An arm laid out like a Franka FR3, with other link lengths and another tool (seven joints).
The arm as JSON. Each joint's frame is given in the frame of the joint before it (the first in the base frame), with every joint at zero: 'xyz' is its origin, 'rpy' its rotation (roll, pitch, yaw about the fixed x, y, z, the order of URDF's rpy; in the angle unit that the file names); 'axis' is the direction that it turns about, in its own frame. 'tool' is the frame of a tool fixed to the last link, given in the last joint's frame.
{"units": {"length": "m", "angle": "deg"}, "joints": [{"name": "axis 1", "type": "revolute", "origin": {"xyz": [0.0, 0.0, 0.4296], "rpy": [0.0, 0.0, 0.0]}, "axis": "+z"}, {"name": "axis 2", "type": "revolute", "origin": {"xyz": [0.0, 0.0, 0.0], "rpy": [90.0, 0.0, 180.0]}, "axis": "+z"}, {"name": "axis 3", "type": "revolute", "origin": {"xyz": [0.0, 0.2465, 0.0], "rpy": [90.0, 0.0, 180.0]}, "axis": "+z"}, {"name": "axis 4", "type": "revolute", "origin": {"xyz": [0.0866, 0.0, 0.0], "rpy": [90.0, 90.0, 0.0]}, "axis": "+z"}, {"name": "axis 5", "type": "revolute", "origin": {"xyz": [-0.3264, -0.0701, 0.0], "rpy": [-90.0, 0.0, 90.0]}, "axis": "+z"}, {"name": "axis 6", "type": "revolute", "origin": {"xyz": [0.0, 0.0, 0.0], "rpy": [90.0, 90.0, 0.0]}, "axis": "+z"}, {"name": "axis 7", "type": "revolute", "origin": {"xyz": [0.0, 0.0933, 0.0], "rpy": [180.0, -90.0, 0.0]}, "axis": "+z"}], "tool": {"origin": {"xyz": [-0.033, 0.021, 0.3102], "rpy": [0.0, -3.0, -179.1]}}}
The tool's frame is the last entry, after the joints.
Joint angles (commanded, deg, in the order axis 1, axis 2, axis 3, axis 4, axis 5, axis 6, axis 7), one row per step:
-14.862 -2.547 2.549 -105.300 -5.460 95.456 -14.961
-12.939 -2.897 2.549 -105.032 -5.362 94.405 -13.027
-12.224 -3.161 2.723 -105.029 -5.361 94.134 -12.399
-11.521 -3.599 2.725 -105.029 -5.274 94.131 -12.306
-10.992 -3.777 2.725 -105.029 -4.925 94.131 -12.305
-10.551 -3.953 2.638 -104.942 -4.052 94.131 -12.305
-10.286 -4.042 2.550 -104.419 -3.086 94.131 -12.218
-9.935 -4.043 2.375 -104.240 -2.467 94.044 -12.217
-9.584 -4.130 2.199 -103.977 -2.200 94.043 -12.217
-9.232 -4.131 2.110 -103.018 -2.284 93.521 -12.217
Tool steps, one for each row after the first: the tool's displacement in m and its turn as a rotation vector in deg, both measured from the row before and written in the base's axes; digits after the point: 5 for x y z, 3 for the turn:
0.00023 0.01608 0.00367 -0.141 0.276 -0.105
0.00034 0.00697 0.00182 -0.118 -0.037 0.244
0.00143 0.00562 0.00327 -0.019 -0.446 0.595
0.00105 0.00574 0.00133 0.303 -0.226 0.459
0.00167 0.00716 0.00191 0.809 -0.381 0.186
0.00381 0.00609 0.00411 0.848 -0.741 -0.087
0.00108 0.00455 0.00124 0.602 -0.176 0.061
0.00178 0.00256 0.00242 0.224 -0.382 0.130
0.00225 0.00128 0.00584 -0.135 -0.425 0.258

